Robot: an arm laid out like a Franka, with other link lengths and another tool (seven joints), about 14 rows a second.
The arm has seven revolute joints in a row. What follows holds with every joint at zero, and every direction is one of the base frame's. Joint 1 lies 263.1 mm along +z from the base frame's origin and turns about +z. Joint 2 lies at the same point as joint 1 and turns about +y. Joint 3 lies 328.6 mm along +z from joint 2 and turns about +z. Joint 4 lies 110.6 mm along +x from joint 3 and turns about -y. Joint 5 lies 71 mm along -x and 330.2 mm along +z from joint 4 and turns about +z. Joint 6 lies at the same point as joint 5 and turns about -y. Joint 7 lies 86.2 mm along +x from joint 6 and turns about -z. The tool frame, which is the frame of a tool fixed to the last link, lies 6 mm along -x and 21 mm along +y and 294.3 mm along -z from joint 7; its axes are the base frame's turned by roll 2.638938, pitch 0 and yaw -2.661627 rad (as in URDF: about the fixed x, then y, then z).
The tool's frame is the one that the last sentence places.
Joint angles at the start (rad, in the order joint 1, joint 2, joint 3, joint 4, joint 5, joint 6, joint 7):
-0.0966, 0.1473, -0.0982, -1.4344, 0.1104, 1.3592, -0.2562
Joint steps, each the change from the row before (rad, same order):
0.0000, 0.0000, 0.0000, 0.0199, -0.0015, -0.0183, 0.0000
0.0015, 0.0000, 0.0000, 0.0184, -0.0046, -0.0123, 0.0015
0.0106, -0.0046, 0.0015, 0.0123, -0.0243, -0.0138, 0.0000
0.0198, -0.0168, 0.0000, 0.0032, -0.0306, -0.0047, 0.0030
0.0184, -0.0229, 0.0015, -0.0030, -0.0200, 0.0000, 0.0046
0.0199, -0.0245, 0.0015, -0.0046, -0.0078, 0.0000, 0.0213
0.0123, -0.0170, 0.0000, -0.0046, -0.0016, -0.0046, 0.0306
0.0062, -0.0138, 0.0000, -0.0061, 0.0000, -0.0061, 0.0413
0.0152, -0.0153, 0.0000, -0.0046, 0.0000, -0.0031, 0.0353
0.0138, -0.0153, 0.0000, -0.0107, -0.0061, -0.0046, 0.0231
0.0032, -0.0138, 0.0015, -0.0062, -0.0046, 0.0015, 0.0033
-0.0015, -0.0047, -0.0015, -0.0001, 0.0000, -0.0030, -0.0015
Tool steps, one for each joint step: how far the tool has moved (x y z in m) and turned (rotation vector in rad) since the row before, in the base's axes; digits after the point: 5 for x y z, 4 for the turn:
-0.00105, -0.00014, 0.00651, -0.0018, -0.0014, 0.0020
0.00021, -0.00058, 0.00589, -0.0060, -0.0050, 0.0014
-0.00267, -0.00086, 0.00527, -0.0238, 0.0013, 0.0124
-0.00294, 0.00091, 0.00827, -0.0317, -0.0099, 0.0155
-0.00300, 0.00398, 0.00966, -0.0212, -0.0167, 0.0138
-0.00287, 0.00844, 0.01010, -0.0113, -0.0181, -0.0004
-0.00348, 0.00601, 0.00636, -0.0055, -0.0067, -0.0181
-0.00381, 0.00361, 0.00417, -0.0049, -0.0004, -0.0346
-0.00286, 0.00766, 0.00547, -0.0043, -0.0066, -0.0197
-0.00499, 0.00506, 0.00307, -0.0078, 0.0010, -0.0099
-0.00263, 0.00083, 0.00421, -0.0043, -0.0087, 0.0008
-0.00167, -0.00136, 0.00204, 0.0005, -0.0016, -0.0015

